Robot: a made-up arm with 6 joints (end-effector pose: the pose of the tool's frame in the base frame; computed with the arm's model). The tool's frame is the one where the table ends. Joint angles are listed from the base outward.
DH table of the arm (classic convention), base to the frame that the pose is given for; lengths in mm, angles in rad. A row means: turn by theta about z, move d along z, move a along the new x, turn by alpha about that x. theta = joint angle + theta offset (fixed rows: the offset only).
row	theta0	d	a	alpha
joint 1	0	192.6	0	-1.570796
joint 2	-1.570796	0	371.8	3.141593
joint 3	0	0	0	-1.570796
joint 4	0	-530	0	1.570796
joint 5	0	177.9	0	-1.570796
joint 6	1.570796	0	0	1.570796
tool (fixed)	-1.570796	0	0	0
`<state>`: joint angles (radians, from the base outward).
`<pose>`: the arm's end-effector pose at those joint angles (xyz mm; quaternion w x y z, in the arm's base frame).
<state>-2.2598 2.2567 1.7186 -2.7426 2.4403 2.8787</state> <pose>-323.2 -650.2 -373.9 0.2202 -0.8125 -0.4980 0.2082</pose>
Working (the frame after each row of the table, in the pose's form):
after joint 1: 0.0 0.0 192.6 0.3018 -0.3018 0.6395 -0.6395
after joint 2: -182.9 -222.1 -42.9 0.0691 0.4992 -0.5008 -0.7037
after joint 3: -182.9 -222.1 -42.9 0.3711 -0.4465 -0.2107 -0.7865
after joint 4: -472.3 -573.4 -314.5 0.5765 0.4096 0.7064 0.0284
after joint 5: -323.2 -650.2 -373.9 0.6898 0.4475 -0.4902 0.2893
after joint 6: -323.2 -650.2 -373.9 0.0085 -0.9267 0.2224 0.3029

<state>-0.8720 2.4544 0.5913 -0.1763 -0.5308 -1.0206</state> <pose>-99.8 -153.4 -593.3 0.0458 0.5463 0.6088 -0.5734</pose>
Working (the frame after each row of the table, in the pose's form):
after joint 1: 0.0 0.0 192.6 0.6410 -0.6410 0.2986 -0.2986
after joint 2: 151.7 -180.6 -94.8 0.4517 0.7071 0.0041 -0.5440
after joint 3: 151.7 -180.6 -94.8 0.8968 0.0615 0.1320 -0.4178
after joint 4: 53.5 -63.6 -602.3 0.5705 0.6408 -0.2533 -0.4469
after joint 5: -99.8 -153.4 -593.3 0.7906 0.1778 0.3568 -0.4648
after joint 6: -99.8 -153.4 -593.3 0.4378 0.8168 0.0442 -0.3731

